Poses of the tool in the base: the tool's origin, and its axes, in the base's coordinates. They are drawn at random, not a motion.
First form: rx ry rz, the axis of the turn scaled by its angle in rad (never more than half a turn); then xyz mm.
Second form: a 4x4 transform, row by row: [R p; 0 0 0 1], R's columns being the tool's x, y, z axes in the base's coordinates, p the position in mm. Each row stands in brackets. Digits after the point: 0 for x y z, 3 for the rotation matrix.
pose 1, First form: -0.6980, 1.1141, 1.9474, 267, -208, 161
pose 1, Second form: [[-0.552, -0.830, -0.082, 267], [0.350, -0.320, 0.880, -208], [-0.757, 0.458, 0.467, 161], [0, 0, 0, 1]]
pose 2, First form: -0.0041, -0.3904, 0.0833, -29, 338, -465
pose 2, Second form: [[0.921, -0.080, -0.380, -29], [0.082, 0.997, -0.012, 338], [0.380, -0.020, 0.925, -465], [0, 0, 0, 1]]
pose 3, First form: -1.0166, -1.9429, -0.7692, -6, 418, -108
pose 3, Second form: [[-0.362, 0.857, -0.366, -6], [0.374, 0.493, 0.785, 418], [0.854, 0.147, -0.499, -108], [0, 0, 0, 1]]
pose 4, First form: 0.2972, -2.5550, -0.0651, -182, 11, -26
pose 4, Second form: [[-0.818, -0.198, -0.540, -182], [-0.225, 0.974, -0.016, 11], [0.529, 0.108, -0.842, -26], [0, 0, 0, 1]]
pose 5, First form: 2.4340, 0.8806, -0.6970, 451, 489, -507
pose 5, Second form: [[0.667, 0.681, -0.301, 451], [0.450, -0.691, -0.566, 489], [-0.594, 0.242, -0.767, -507], [0, 0, 0, 1]]
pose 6, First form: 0.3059, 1.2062, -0.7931, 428, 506, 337
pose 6, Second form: [[0.134, 0.688, 0.713, 428], [-0.382, 0.700, -0.604, 506], [-0.915, -0.191, 0.356, 337], [0, 0, 0, 1]]
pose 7, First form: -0.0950, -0.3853, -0.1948, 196, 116, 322
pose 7, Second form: [[0.908, 0.207, -0.364, 196], [-0.171, 0.977, 0.129, 116], [0.382, -0.055, 0.923, 322], [0, 0, 0, 1]]
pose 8, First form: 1.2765, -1.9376, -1.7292, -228, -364, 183
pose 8, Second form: [[-0.586, -0.435, -0.683, -228], [-0.728, -0.086, 0.680, -364], [-0.355, 0.896, -0.266, 183], [0, 0, 0, 1]]
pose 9, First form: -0.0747, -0.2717, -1.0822, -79, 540, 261
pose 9, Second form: [[0.440, 0.879, -0.182, -79], [-0.861, 0.470, 0.192, 540], [0.255, 0.072, 0.964, 261], [0, 0, 0, 1]]
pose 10, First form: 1.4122, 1.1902, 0.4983, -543, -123, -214
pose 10, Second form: [[0.392, 0.368, 0.843, -543], [0.859, 0.182, -0.479, -123], [-0.329, 0.912, -0.245, -214], [0, 0, 0, 1]]
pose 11, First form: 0.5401, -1.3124, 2.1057, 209, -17, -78
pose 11, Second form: [[-0.742, -0.670, 0.029, 209], [0.269, -0.337, -0.902, -17], [0.615, -0.661, 0.430, -78], [0, 0, 0, 1]]
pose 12, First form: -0.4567, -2.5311, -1.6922, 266, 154, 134
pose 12, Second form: [[-0.954, 0.278, 0.111, 266], [0.209, 0.352, 0.912, 154], [0.215, 0.894, -0.394, 134], [0, 0, 0, 1]]
